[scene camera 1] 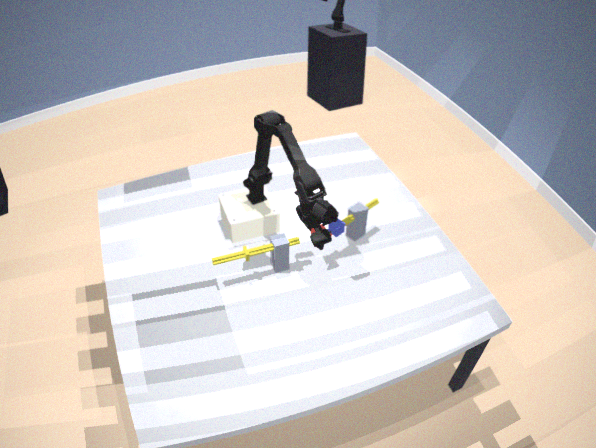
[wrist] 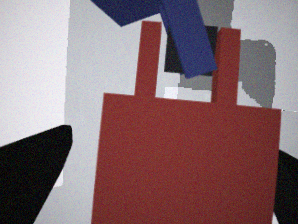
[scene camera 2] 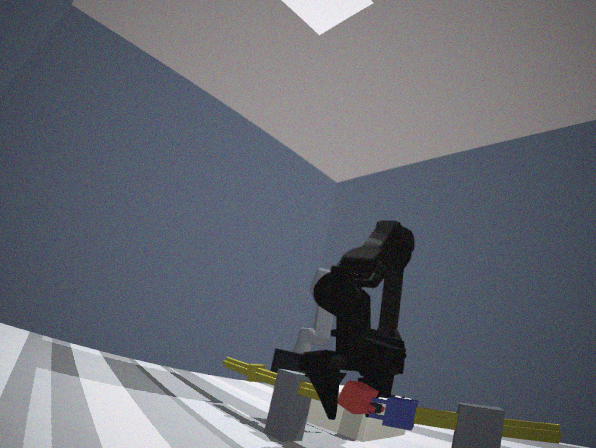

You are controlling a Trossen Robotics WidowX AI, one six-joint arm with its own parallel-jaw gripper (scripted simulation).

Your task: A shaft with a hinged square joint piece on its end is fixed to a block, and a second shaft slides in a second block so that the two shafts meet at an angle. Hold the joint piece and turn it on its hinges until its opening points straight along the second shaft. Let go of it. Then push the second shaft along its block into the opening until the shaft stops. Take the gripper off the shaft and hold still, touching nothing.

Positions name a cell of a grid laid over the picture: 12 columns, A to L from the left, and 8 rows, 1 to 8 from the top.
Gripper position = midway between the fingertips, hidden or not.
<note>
My gripper (scene camera 2: H8) is open, holding nothing. Further things: a red square joint piece (scene camera 2: H8).
My gripper shows as well in the wrist view (wrist: G6). The red square joint piece is seen too in the wrist view (wrist: G6).
</note>
